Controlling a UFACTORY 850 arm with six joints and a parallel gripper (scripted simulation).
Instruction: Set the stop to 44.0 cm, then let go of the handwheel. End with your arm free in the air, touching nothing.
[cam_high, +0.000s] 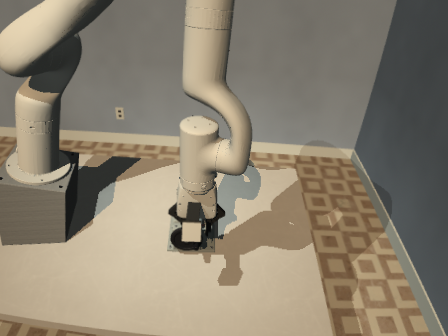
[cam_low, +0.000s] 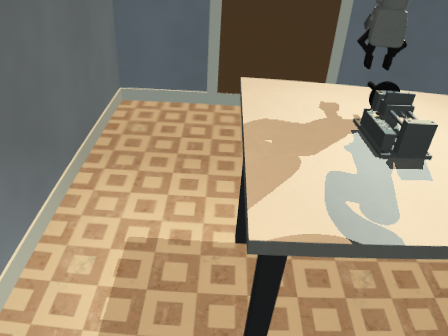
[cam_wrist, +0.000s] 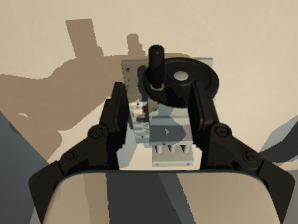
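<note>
Right now my hand is 10 mm to the right of the handwheel handle and 70 mm above it. Round my hand: black handwheel (10 mm behind, 20 mm to the left, 80 mm below).
</note>
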